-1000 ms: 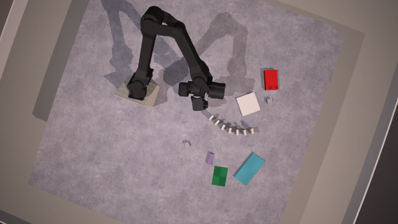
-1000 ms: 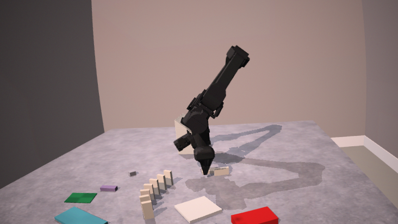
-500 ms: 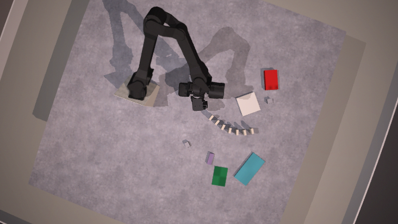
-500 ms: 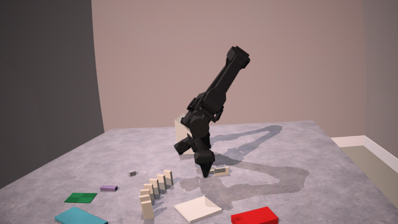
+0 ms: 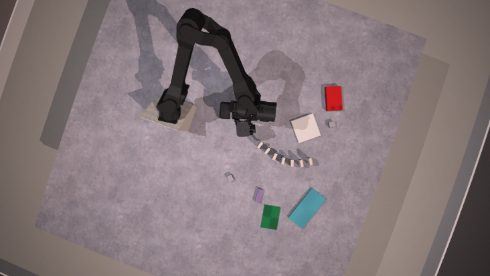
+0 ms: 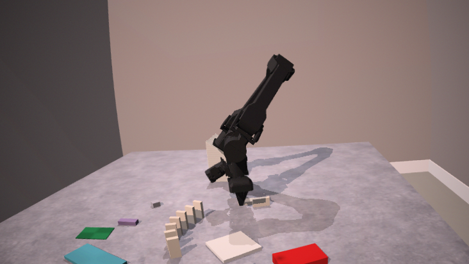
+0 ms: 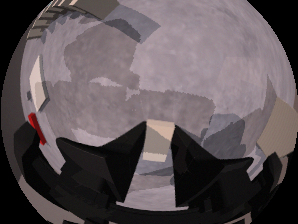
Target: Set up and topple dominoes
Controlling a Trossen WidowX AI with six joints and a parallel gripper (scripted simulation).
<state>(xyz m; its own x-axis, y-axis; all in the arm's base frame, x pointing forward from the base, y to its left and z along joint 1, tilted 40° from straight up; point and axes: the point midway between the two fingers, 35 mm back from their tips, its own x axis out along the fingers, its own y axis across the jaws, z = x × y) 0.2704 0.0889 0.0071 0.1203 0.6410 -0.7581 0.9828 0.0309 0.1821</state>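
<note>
My gripper tip is 25 cm short of the white flat tile and 1 cm to the left of it. Also, from my gripper tip: purple block: 31 cm to the right, 12 cm ahead, 1 cm above; red block: 33 cm ahead, 13 cm to the left, 1 cm above; green tile: 39 cm to the right, 18 cm ahead.
</note>
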